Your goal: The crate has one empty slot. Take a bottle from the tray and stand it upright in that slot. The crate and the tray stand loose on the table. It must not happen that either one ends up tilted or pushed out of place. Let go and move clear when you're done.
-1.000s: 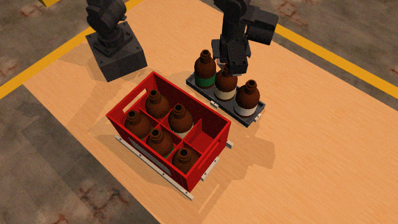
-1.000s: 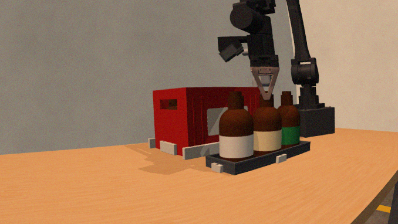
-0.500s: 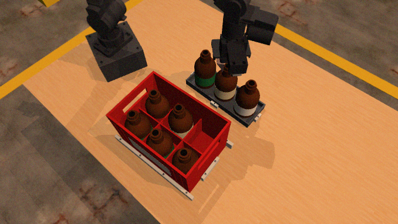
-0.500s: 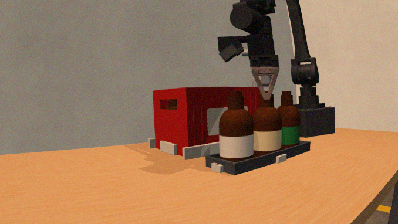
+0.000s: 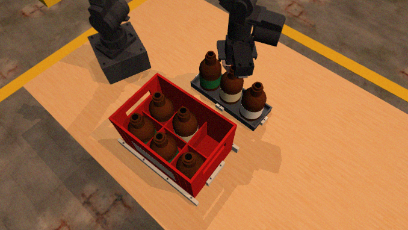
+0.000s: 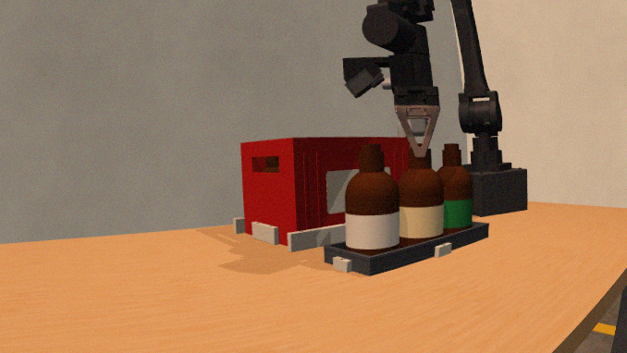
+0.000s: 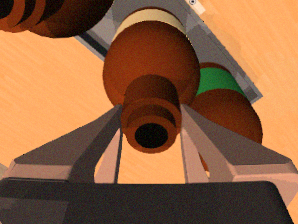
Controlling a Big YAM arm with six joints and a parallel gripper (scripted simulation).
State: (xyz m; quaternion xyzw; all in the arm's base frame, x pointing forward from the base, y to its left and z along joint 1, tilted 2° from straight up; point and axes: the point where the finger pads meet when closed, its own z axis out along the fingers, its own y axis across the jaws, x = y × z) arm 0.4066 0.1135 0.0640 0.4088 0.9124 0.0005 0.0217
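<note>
Right now my hand is 14 cm above the dark tray. From my hand the other things lie so: red crate: 25 cm to the right, 6 cm below, 2 cm behind.
</note>
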